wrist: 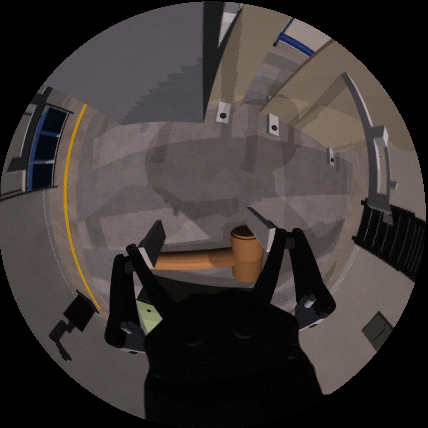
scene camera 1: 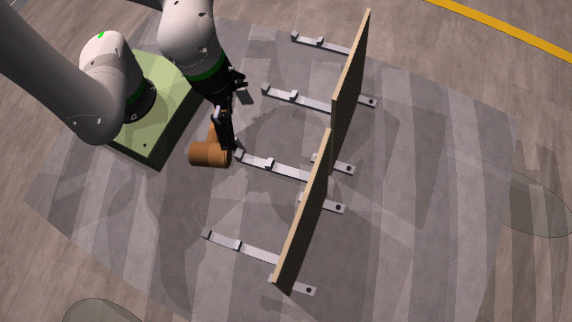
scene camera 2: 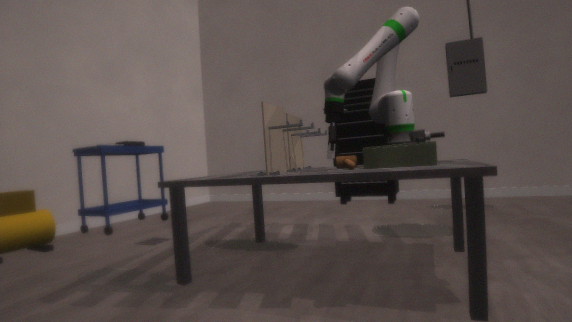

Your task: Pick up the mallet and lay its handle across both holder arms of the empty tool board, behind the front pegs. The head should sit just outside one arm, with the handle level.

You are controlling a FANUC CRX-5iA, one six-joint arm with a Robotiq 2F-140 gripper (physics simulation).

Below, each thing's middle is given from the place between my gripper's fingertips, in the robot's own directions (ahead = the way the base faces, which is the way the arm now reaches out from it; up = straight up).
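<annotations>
Taking the wooden mallet (scene camera 1: 204,154) first, I find that my gripper is 7 cm past it and 2 cm above it.
</annotations>
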